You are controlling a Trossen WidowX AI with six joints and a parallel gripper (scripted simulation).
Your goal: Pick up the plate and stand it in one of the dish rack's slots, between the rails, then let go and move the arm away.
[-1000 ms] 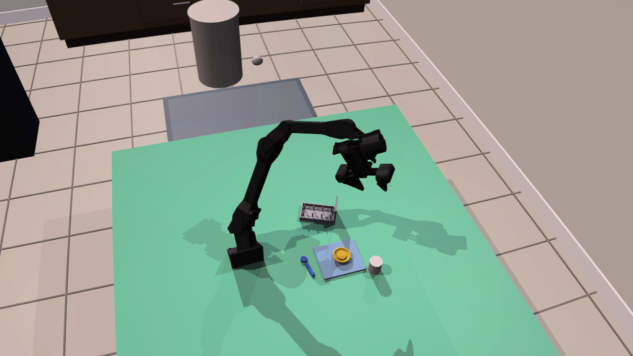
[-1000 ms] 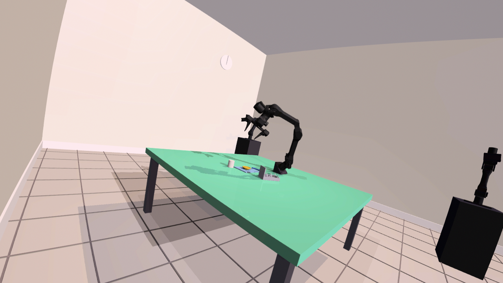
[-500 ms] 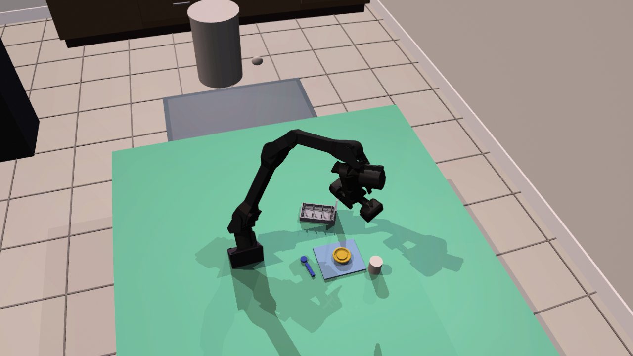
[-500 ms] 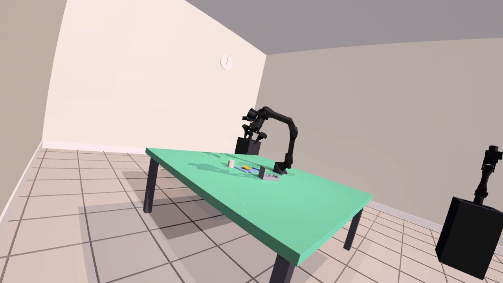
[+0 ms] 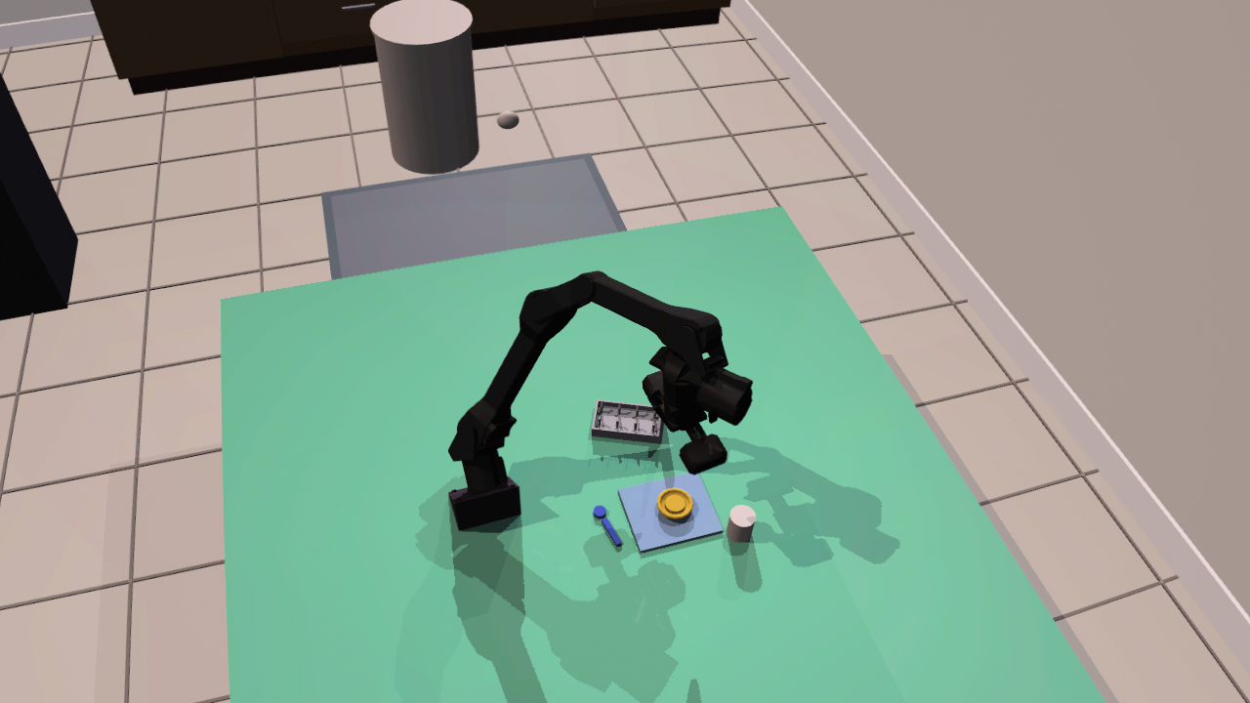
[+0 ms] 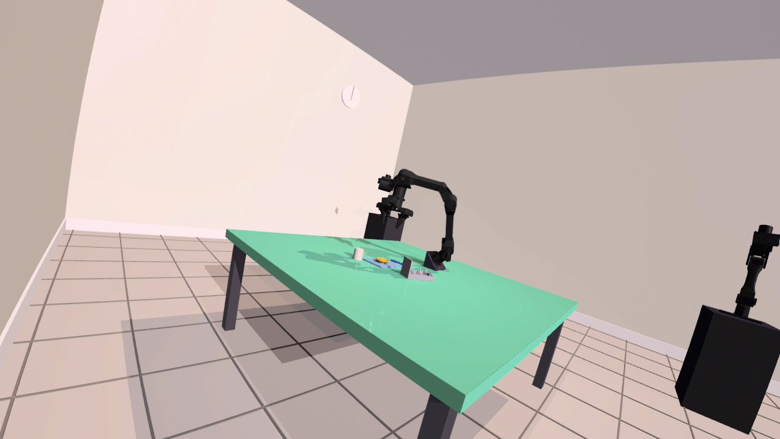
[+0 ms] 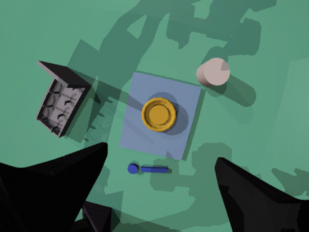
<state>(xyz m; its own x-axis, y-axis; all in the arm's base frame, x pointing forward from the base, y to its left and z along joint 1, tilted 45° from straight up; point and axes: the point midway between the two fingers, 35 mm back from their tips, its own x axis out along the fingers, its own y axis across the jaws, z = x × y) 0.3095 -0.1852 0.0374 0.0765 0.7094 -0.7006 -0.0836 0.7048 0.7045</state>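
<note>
Now: gripper tip 17 cm above the yellow plate. Also, from my gripper tip: light blue mat 18 cm below, 1 cm behind; then beige cup 16 cm below, 9 cm ahead, 7 cm to the right; then blue spoon 18 cm below, 12 cm behind, 1 cm to the left.
</note>
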